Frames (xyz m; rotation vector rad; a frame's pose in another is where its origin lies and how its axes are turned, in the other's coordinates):
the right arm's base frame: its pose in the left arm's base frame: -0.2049 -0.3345 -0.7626 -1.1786 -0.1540 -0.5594
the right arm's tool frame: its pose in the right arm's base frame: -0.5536 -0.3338 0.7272 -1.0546 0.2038 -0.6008
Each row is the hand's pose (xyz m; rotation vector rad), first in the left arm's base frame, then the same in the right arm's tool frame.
Working: the left arm's base frame: its pose in the right arm's tool frame: 0.8078 0.3774 0.2717 2.0981 0.0225 1.3826

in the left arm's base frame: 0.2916 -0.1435 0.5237 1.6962 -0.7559 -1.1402
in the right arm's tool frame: 1.4221 0.3392 0.3039 -2.1088 -1.8239 0.4323
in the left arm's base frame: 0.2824 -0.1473 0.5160 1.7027 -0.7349 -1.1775
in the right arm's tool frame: 1.4127 0.3429 0.2965 -2.0816 -1.8676 0.4352
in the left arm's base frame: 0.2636 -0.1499 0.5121 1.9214 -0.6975 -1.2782
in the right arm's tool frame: 1.4018 0.3405 0.2806 -1.8016 -1.9429 0.5176
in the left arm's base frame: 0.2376 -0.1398 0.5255 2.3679 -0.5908 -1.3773
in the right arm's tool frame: 1.3981 0.3171 0.2607 -1.2830 -1.9588 0.6039
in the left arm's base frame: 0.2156 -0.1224 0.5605 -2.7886 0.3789 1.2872
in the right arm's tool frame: 1.4120 0.2788 0.2421 -0.7737 -1.8433 0.5933
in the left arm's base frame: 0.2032 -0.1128 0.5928 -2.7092 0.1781 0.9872
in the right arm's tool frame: 1.4304 0.2512 0.2283 -0.5026 -1.7063 0.5268
